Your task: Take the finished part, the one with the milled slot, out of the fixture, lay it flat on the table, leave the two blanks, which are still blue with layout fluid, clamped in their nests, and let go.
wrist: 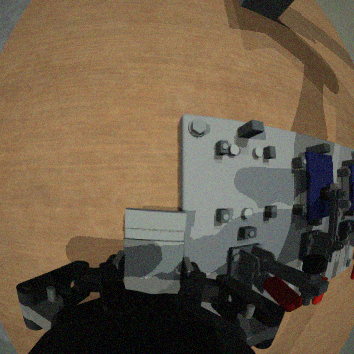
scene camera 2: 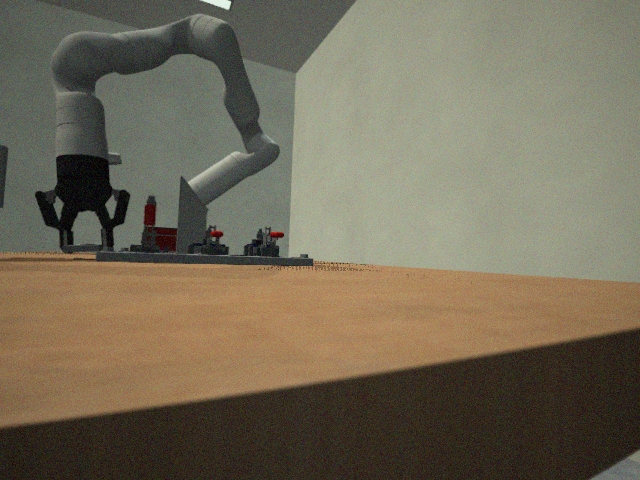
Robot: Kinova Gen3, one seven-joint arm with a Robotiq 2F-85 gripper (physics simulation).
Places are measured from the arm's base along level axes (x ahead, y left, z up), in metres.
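Where they show: gripper, fingertip midpoint: (wrist: pixel 152 263) (scene camera 2: pixel 88 252); arm's base, link origin: (scene camera 2: pixel 194 195).
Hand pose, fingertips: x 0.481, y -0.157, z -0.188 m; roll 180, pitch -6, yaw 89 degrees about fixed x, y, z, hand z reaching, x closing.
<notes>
Each offset is from my fingertips to the top centre of the thing. "*": to the spot under its first point. Level surfaces: height alone.
The finished part {dx -0.007, dy -0.001, dz +0.017 m} (scene camera 2: pixel 82 248) (wrist: pixel 154 255), a light grey block with a slot line across its top, is between the fingers of my gripper (scene camera 2: pixel 85 244) (wrist: pixel 152 263), which is shut on it. The part looks level and low, beside the left end of the fixture plate (scene camera 2: pixel 155 256) (wrist: pixel 200 175). In the wrist view its right side overlaps the plate's left edge. I cannot tell whether its underside touches the table {dz -0.012 m} (scene camera 2: pixel 289 330) (wrist: pixel 90 125). One blue blank {dx -0.087, dy +0.196, dz +0.024 m} (wrist: pixel 318 182) sits in its nest under a clamp; the other blue blank {* dx -0.107, dy +0.286, dz +0.028 m} (wrist: pixel 351 175) is partly cut off at the right edge.
The nest at the plate's left end holds no part; its locating pins {* dx -0.052, dy +0.088, dz +0.009 m} (wrist: pixel 247 213) stand up. Its clamp has a red handle {dx +0.009, dy +0.093, dz +0.088 m} (scene camera 2: pixel 149 214) (wrist: pixel 282 294), upright close to the gripper's right side. Two more clamps with red handles {* dx +0.068, dy +0.205, dz +0.038 m} (scene camera 2: pixel 216 234) {* dx +0.060, dy +0.313, dz +0.045 m} (scene camera 2: pixel 277 234) stand farther right. A grey wedge-shaped post (scene camera 2: pixel 190 222) rises behind the plate.
</notes>
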